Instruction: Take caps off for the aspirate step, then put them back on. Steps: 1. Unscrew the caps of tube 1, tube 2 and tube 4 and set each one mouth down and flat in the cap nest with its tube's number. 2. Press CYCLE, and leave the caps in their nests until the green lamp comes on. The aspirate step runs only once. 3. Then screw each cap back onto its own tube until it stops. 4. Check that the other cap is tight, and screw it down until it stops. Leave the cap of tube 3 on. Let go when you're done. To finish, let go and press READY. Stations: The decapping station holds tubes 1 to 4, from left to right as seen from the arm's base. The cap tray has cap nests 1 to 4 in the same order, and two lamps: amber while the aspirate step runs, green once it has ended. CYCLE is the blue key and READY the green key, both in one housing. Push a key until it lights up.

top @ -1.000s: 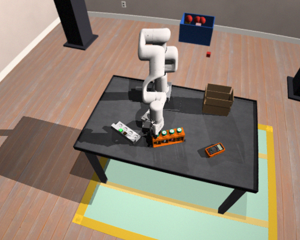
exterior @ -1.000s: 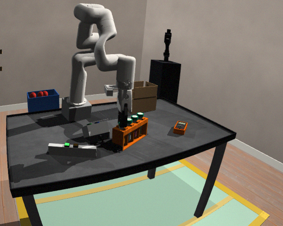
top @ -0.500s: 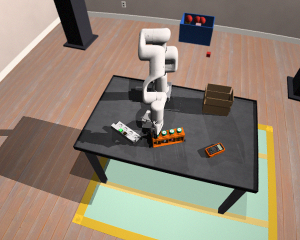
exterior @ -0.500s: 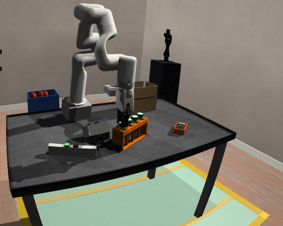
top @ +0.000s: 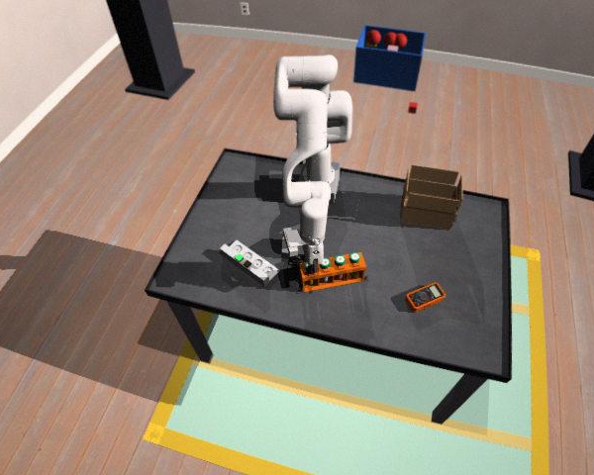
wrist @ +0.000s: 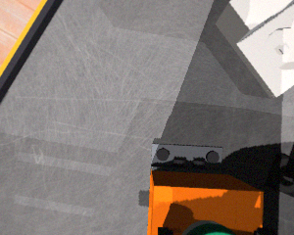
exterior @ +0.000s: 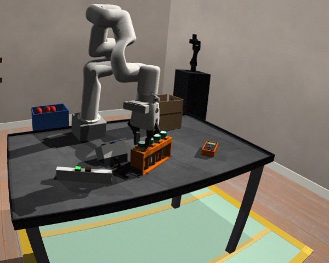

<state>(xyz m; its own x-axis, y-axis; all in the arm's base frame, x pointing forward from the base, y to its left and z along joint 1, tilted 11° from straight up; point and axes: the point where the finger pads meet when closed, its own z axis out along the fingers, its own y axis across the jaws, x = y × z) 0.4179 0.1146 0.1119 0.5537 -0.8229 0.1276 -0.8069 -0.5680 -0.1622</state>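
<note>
My hand is 140 mm past the green key, 110 mm to the left of it and 60 mm above it. The rest, counted from my hand: blue key 150 mm behind, 70 mm to the right, 60 mm below; table's front edge 180 mm ahead, 120 mm below, 80 mm to the left; grey key housing 130 mm behind, 90 mm to the right, 80 mm below.
</note>
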